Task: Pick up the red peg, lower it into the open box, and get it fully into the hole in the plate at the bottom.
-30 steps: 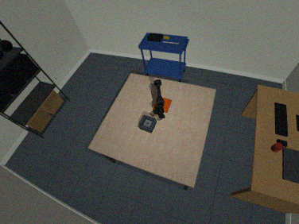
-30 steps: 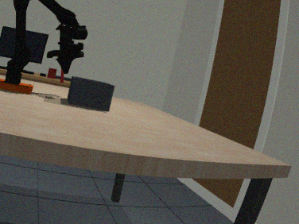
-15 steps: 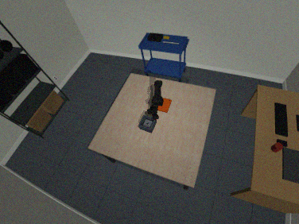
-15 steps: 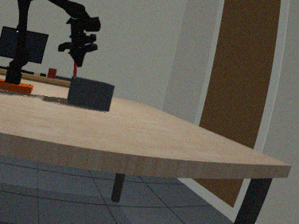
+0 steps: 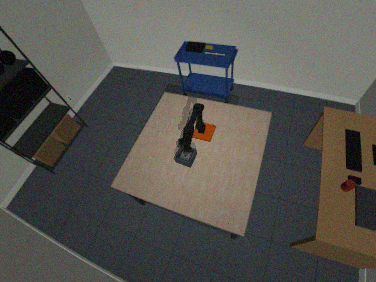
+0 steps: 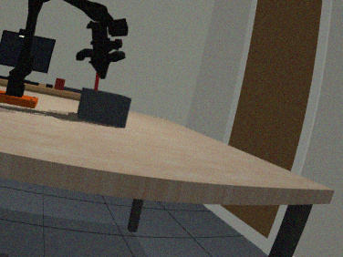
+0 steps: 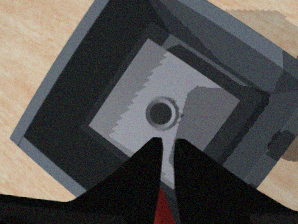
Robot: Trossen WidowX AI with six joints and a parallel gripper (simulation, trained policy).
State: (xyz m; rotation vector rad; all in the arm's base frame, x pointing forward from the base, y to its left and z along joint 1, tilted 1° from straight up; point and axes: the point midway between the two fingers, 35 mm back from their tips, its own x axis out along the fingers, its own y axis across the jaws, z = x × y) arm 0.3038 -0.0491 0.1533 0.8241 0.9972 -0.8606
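The red peg lies 30 mm to the left of my gripper tip, 10 mm below it and 10 mm behind it. From my gripper tip the other things lie so: grey plate: 100 mm below, 20 mm ahead, 10 mm to the right; grey box: 120 mm below, 20 mm ahead, 10 mm to the right.
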